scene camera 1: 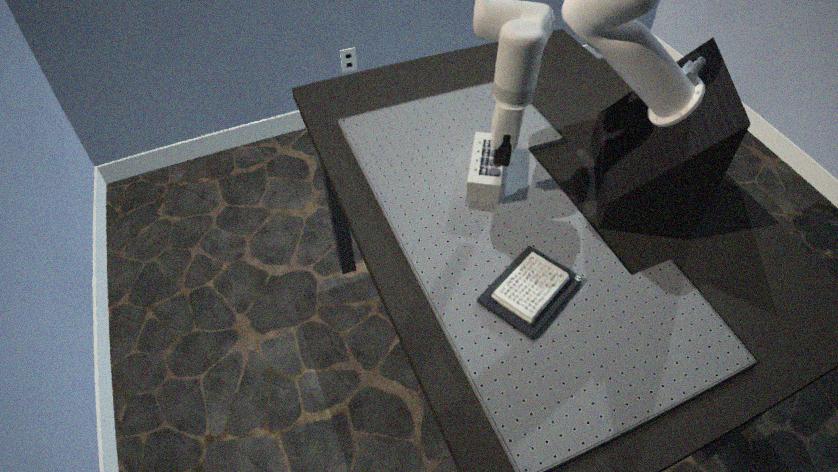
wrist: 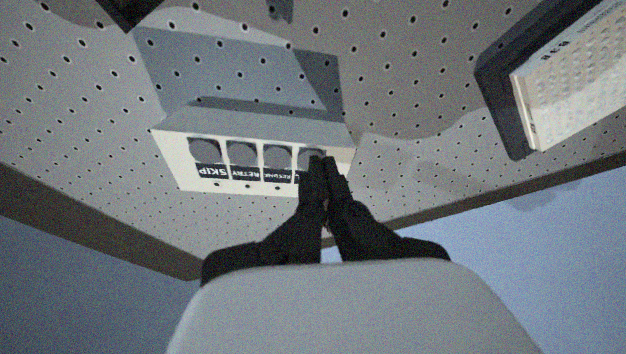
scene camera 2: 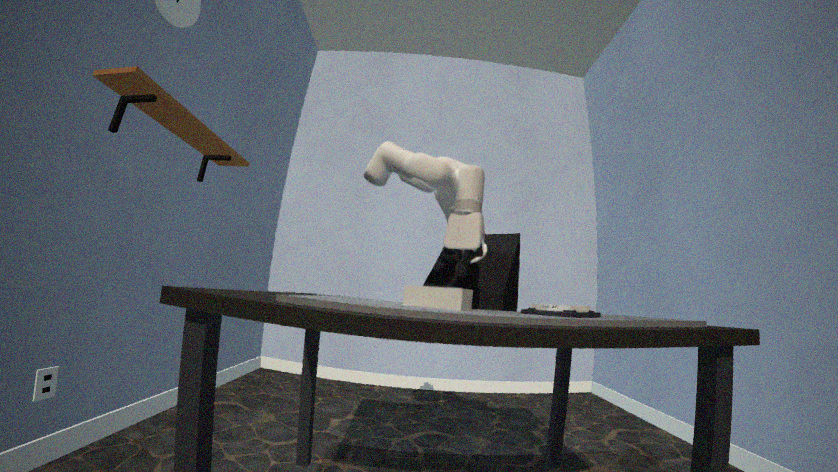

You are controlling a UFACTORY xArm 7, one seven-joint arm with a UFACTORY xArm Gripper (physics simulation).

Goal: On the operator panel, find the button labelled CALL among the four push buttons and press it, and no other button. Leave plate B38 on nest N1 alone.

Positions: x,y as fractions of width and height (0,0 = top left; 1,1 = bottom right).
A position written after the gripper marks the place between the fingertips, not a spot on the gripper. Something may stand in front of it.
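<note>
Plate B38 (scene camera 1: 0.64,0.60) (wrist: 0.90,0.25) is visible. The white operator panel (scene camera 1: 0.57,0.40) (wrist: 0.28,0.38) (scene camera 2: 0.55,0.63) is visible, as are the nest N1 (scene camera 1: 0.60,0.66) and the gripper (scene camera 2: 0.55,0.59) (scene camera 1: 0.60,0.34) (wrist: 0.51,0.49).
</note>
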